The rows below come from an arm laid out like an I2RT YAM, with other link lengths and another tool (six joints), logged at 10 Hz.
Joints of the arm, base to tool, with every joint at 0 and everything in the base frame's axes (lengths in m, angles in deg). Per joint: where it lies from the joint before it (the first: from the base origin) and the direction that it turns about. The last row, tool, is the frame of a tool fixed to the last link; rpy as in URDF.
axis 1: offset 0 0 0.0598 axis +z
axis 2: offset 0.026 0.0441 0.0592 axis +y
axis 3: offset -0.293 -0.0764 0 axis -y
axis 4: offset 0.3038 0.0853 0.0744 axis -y
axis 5: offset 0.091 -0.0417 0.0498 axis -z
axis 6: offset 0.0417 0 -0.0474 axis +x
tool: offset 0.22 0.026 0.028 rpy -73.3 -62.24 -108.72
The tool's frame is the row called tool.
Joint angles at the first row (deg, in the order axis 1, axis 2, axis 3, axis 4, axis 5, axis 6):
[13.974 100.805 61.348 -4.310 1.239 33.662]
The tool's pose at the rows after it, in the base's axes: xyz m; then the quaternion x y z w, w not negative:
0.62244 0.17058 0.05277 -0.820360 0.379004 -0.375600 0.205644
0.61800 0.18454 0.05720 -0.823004 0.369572 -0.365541 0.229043
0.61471 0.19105 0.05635 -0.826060 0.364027 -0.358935 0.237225
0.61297 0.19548 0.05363 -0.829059 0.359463 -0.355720 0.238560
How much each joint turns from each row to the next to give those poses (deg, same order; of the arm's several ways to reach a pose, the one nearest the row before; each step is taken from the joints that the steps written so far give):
[-0.088 0.355 0.000 0.090 -0.975 0.000]
[0.089 -0.611 -0.614 0.699 -2.984 0.001]
[0.087 -0.091 -0.266 0.092 -1.321 -0.176]
[0.263 0.263 0.001 0.000 -0.353 -0.264]

